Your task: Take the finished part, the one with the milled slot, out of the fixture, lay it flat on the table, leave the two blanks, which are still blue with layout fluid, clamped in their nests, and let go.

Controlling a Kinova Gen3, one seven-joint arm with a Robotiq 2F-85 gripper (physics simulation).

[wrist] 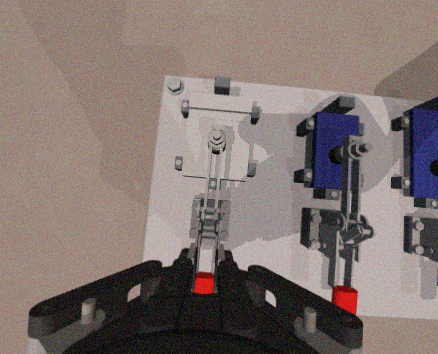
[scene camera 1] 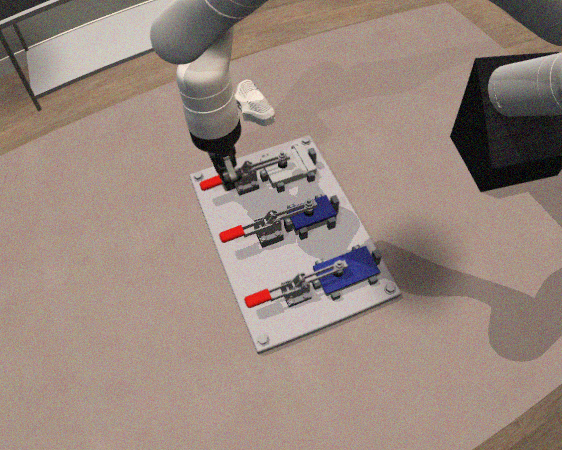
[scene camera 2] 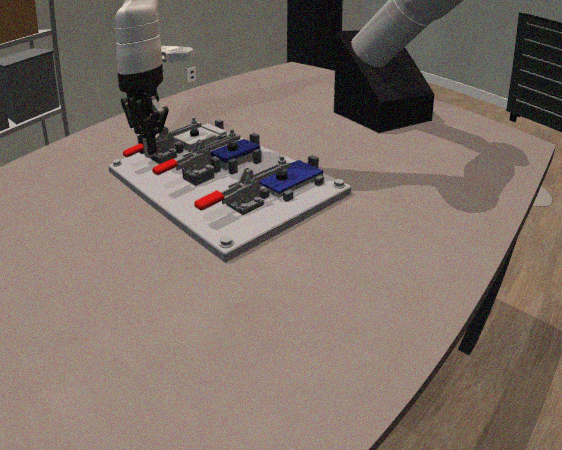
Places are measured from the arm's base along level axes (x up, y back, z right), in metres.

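Pixels of known places: gripper, fingertip midpoint: [wrist: 206, 254] [scene camera 1: 228, 183] [scene camera 2: 148, 154]; arm's base, origin of the base link: [scene camera 1: 509, 90] [scene camera 2: 369, 51].
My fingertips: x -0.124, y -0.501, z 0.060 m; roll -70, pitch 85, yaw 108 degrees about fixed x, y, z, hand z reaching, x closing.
Observation:
Ahead of a thing's pixels: the offset from my fingertips to its top centre. "pt": to the spot under its first point.
The finished part {dy +0.108, dx +0.002, dz +0.005 m} [scene camera 1: 295, 175] [scene camera 2: 210, 131] [wrist: 196, 150] is pale grey and lies in the end nest of the white fixture plate [scene camera 1: 300, 325] [scene camera 2: 165, 200] [wrist: 159, 200]. Its clamp's arm reaches over it, with the spindle at or close to its top. My gripper [scene camera 1: 228, 183] [scene camera 2: 151, 147] [wrist: 206, 254] points down and is shut on this clamp's lever, by the red handle {pt dy -0.030, dx +0.023, dz -0.006 m} [scene camera 1: 210, 183] [scene camera 2: 133, 149] [wrist: 204, 284]. The fingertips are partly hidden. The middle blank {dy +0.109, dx +0.007, dz -0.105 m} [scene camera 1: 326, 206] [scene camera 2: 246, 148] [wrist: 327, 132] and the far blank {dy +0.124, dx -0.003, dz -0.215 m} [scene camera 1: 364, 267] [scene camera 2: 306, 171] [wrist: 424, 135] are blue, each under its clamp arm.
Two more red clamp handles, the middle one {pt dy -0.023, dx +0.027, dz -0.113 m} [scene camera 1: 231, 233] [scene camera 2: 165, 166] [wrist: 345, 300] and the far one {pt dy -0.018, dx +0.017, dz -0.223 m} [scene camera 1: 257, 298] [scene camera 2: 209, 200], stick out beside the gripper's side of the plate. Dark stop blocks surround each nest. A black pedestal [scene camera 1: 515, 150] [scene camera 2: 385, 105] stands on the table.

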